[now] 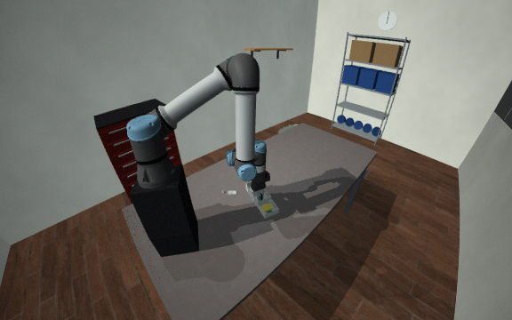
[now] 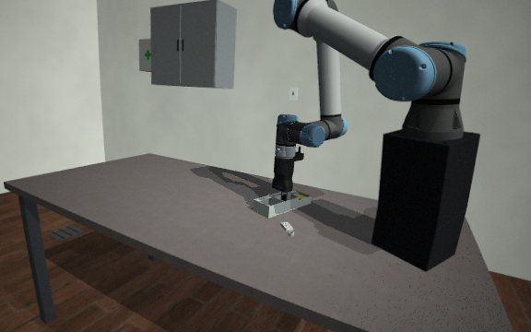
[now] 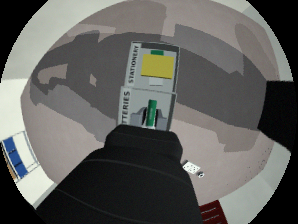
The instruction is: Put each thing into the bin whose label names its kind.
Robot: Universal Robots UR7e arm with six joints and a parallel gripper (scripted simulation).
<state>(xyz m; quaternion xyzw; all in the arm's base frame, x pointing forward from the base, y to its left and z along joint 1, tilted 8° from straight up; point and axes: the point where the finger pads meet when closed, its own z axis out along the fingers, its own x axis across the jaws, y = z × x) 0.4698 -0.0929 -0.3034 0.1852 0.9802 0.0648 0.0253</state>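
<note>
Right now the slim green thing is 2 cm below my hand. The rest, counted from my hand: yellow block (3 cm behind, 8 cm to the right, 1 cm below).
</note>
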